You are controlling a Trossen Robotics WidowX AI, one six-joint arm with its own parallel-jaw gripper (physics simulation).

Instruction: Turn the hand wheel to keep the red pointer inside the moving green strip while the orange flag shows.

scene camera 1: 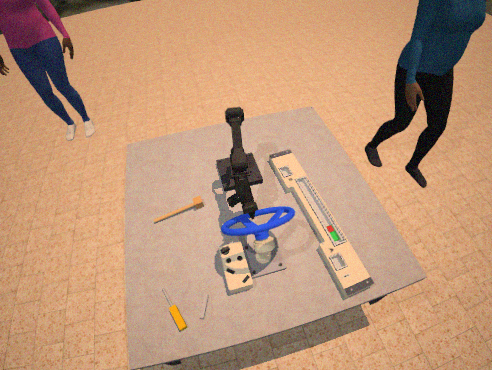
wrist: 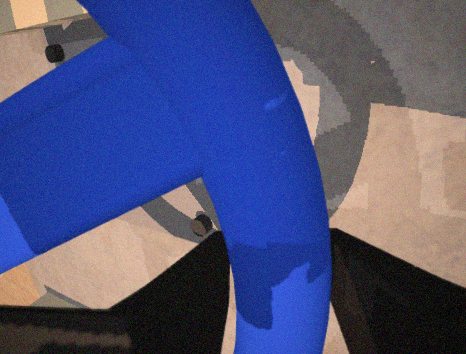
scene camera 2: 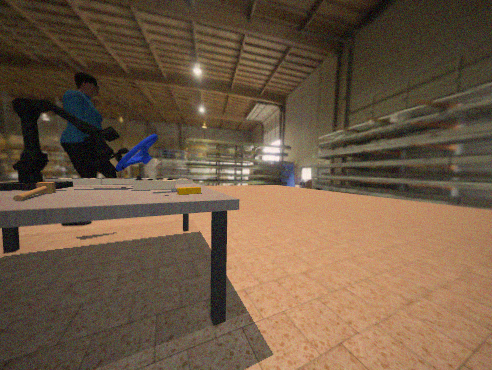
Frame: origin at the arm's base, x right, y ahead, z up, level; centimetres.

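Seen in the pictures: gripper, between the fingertips: (scene camera 1: pixel 252 217) (scene camera 2: pixel 120 170); arm's base, origin of its link: (scene camera 2: pixel 30 182).
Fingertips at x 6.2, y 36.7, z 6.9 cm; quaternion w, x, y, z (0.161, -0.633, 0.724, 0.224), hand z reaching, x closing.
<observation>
Pixels of each thing's top centre, then the offset from my fingertips to it. "spot": a spot on its surface instead.
- long cream gauge, a spot on its surface: (scene camera 1: pixel 309 212) spot: dx -27.5, dy +4.5, dz -5.8 cm
- red pointer, a spot on its surface: (scene camera 1: pixel 330 228) spot: dx -32.4, dy +16.1, dz -5.8 cm
- green strip, a spot on its surface: (scene camera 1: pixel 335 236) spot: dx -32.4, dy +20.6, dz -5.8 cm
- wooden mallet, centre of its top: (scene camera 1: pixel 176 207) (scene camera 2: pixel 35 183) dx +31.6, dy -21.8, dz -5.3 cm
- yellow-handled screwdriver, centre of its top: (scene camera 1: pixel 171 306) (scene camera 2: pixel 178 188) dx +44.3, dy +23.8, dz -6.9 cm
- thin rod, centre of its top: (scene camera 1: pixel 203 305) dx +31.9, dy +27.4, dz -8.3 cm
The blue hand wheel (scene camera 1: pixel 227 228) (scene camera 2: pixel 135 156) (wrist: pixel 270 165) stands tilted on a pale post. My gripper (scene camera 1: pixel 252 214) (scene camera 2: pixel 119 156) (wrist: pixel 275 243) is shut on its rim, on the side toward the arm; in the wrist view the rim runs between both black fingers, just below a spoke joint. The long cream gauge (scene camera 1: pixel 309 212) lies to the right of the wheel in scene camera 1. In its slot the red pointer (scene camera 1: pixel 330 228) sits at the arm-side end of the green strip (scene camera 1: pixel 335 236), apparently mostly outside the green. No raised orange flag shows in these views.
A cream box with black parts (scene camera 1: pixel 236 275) lies beside the wheel post. A wooden mallet (scene camera 1: pixel 177 210) (scene camera 2: pixel 34 192), a yellow-handled screwdriver (scene camera 1: pixel 178 317) (scene camera 2: pixel 189 190) and a thin rod (scene camera 1: pixel 205 307) lie on the table (scene camera 1: pixel 150 165) (scene camera 2: pixel 120 208). Two people stand beyond the table.
</observation>
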